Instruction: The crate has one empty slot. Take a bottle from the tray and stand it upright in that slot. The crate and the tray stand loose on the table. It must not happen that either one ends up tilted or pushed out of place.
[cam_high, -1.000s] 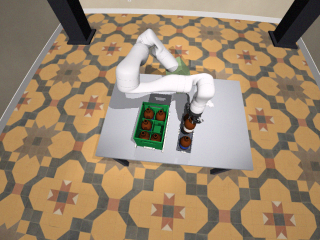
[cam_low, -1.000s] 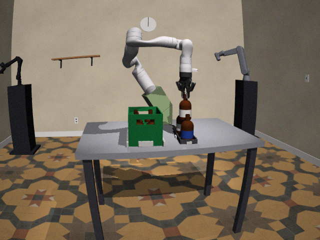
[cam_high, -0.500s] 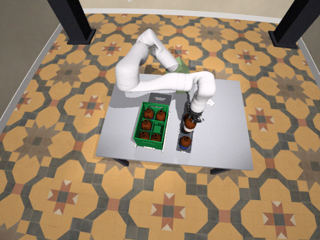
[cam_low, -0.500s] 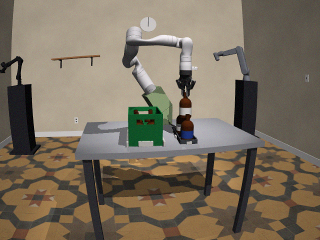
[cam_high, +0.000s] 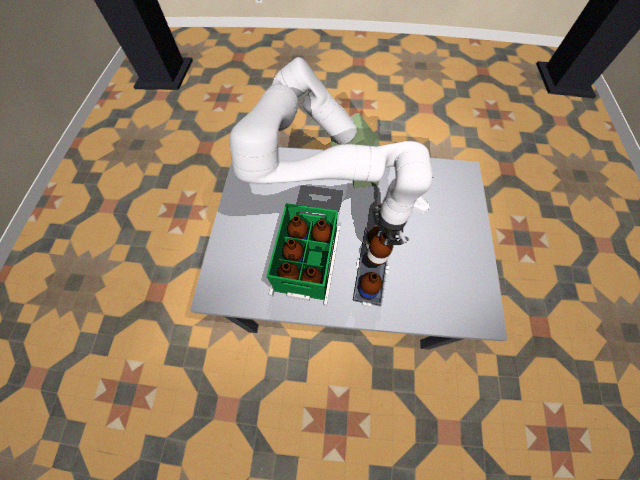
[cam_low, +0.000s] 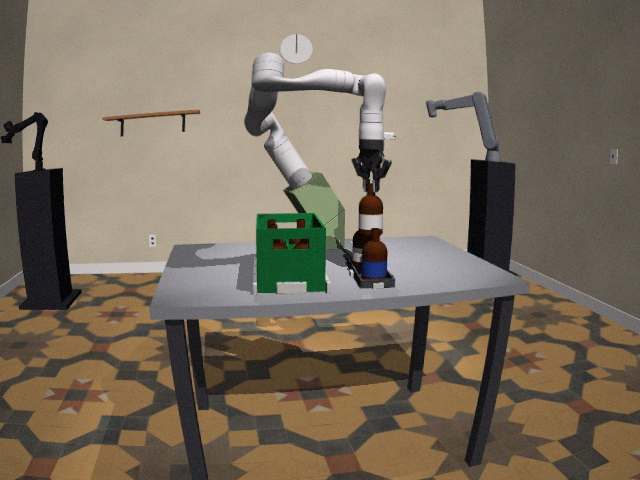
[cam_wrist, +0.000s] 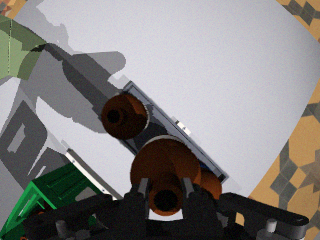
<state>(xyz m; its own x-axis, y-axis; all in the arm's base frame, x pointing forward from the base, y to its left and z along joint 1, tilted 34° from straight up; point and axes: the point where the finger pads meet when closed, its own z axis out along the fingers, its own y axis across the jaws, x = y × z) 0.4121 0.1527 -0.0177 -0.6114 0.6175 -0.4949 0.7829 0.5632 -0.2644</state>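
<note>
Right now my hand is 70 mm above the brown bottle. From my hand the other things lie so: tray: 260 mm below; then white-label bottle: 190 mm below, 90 mm behind, 10 mm to the left; then crate: 250 mm to the right, 190 mm below, 10 mm behind.
</note>
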